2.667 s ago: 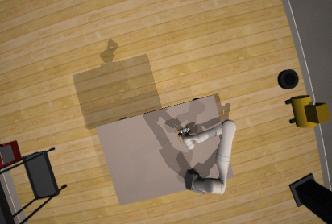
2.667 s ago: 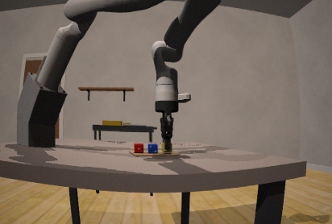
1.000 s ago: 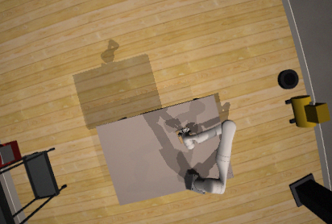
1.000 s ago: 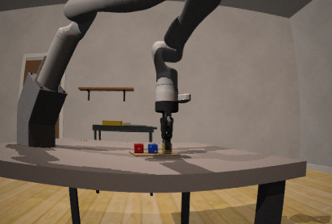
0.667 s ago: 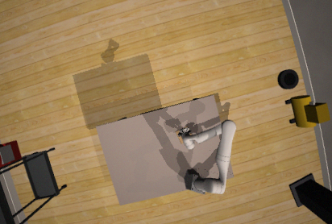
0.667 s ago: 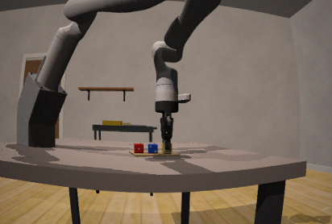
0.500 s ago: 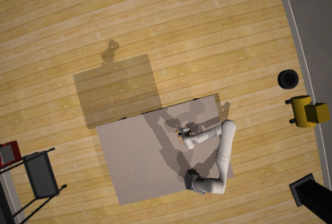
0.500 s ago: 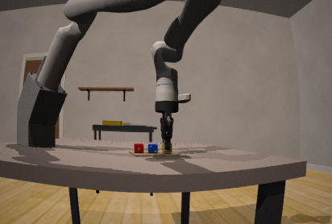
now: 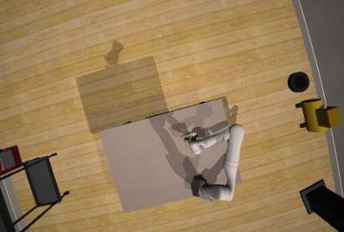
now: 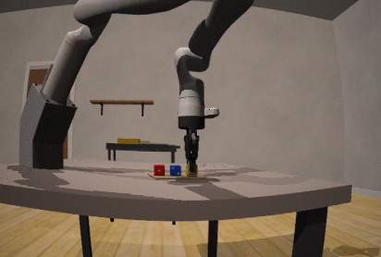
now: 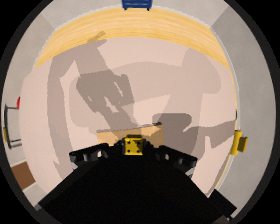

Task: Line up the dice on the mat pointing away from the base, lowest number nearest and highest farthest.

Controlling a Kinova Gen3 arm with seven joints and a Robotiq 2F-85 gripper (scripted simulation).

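Right now the yellow die is 10 mm below my hand. Round my hand: red die: 90 mm behind, 20 mm to the left, 10 mm below; tan mat: 40 mm behind, 10 mm to the left, 30 mm below; blue die: 40 mm behind, 10 mm to the left, 10 mm below.
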